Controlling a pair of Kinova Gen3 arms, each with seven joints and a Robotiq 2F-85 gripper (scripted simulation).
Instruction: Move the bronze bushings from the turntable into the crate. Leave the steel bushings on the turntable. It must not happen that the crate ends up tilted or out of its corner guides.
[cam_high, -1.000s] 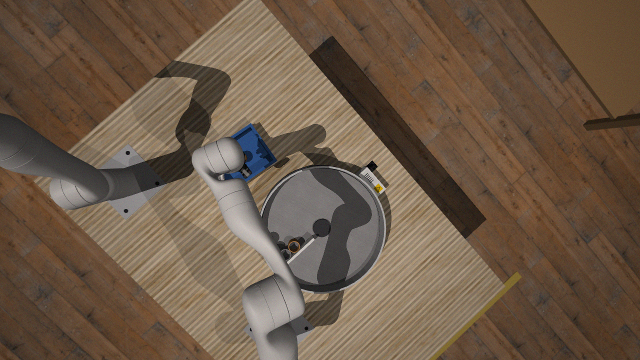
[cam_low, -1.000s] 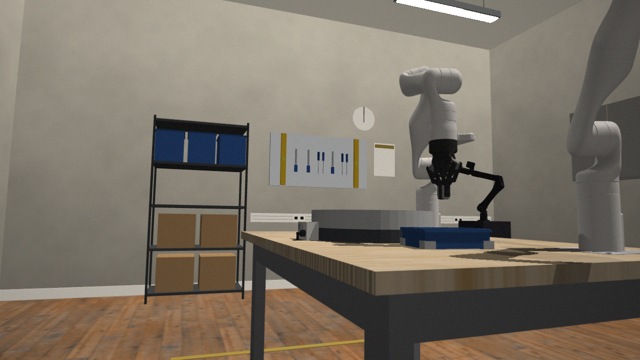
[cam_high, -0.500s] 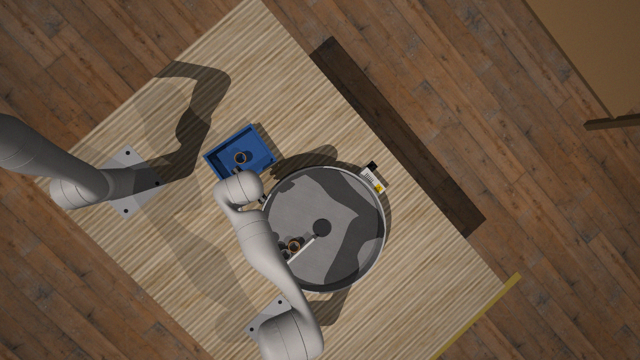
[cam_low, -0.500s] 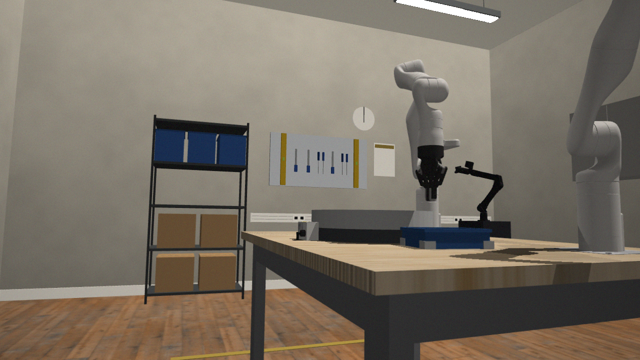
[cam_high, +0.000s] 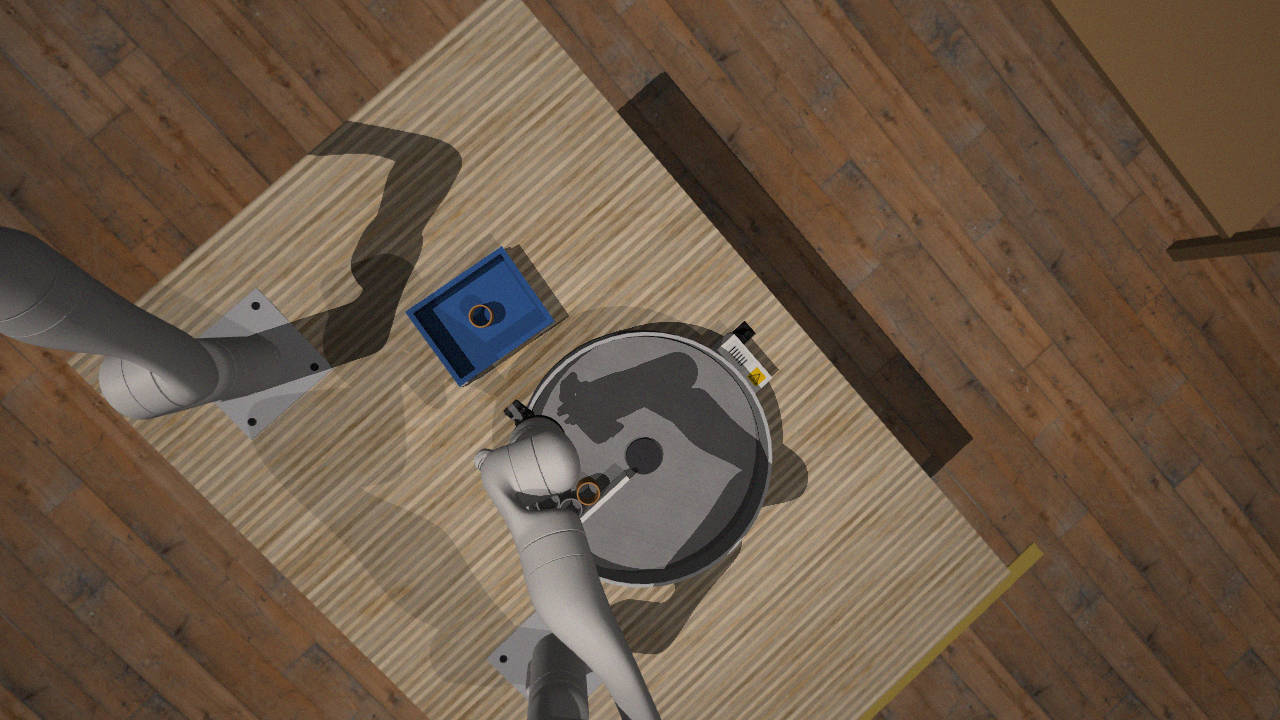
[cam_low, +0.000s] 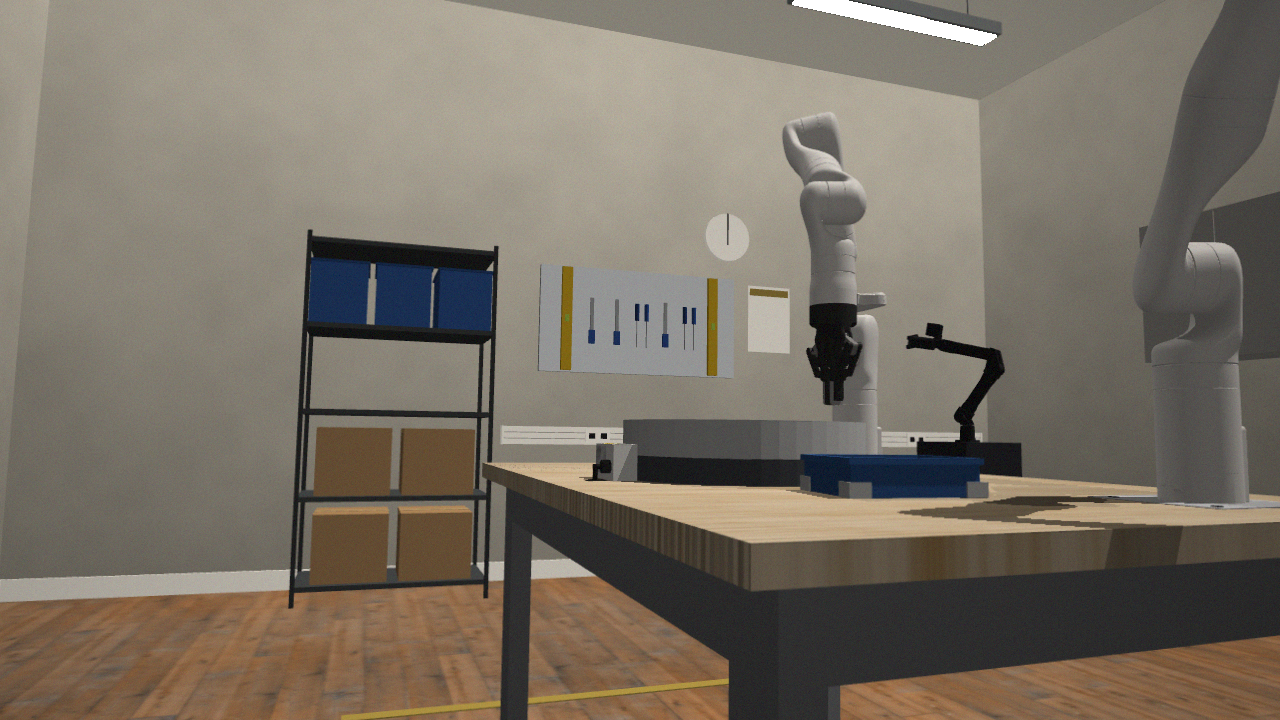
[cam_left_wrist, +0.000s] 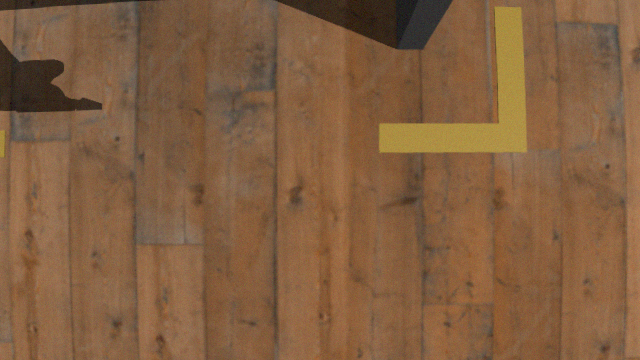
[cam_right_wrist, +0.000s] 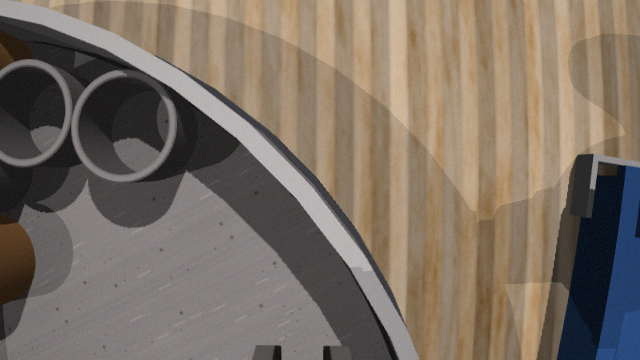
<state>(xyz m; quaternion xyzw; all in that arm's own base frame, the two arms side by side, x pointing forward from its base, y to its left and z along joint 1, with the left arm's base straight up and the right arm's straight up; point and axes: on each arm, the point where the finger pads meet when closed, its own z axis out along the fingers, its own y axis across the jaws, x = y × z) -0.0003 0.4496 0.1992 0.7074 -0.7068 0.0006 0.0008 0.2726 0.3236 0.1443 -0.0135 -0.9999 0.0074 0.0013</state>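
Observation:
Now: the round grey turntable 80 mm ahead of my right hand, 160 mm to the right of it and 90 mm below it. Also, from my right hand: blue crate: 50 mm ahead, 200 mm to the left, 120 mm below.

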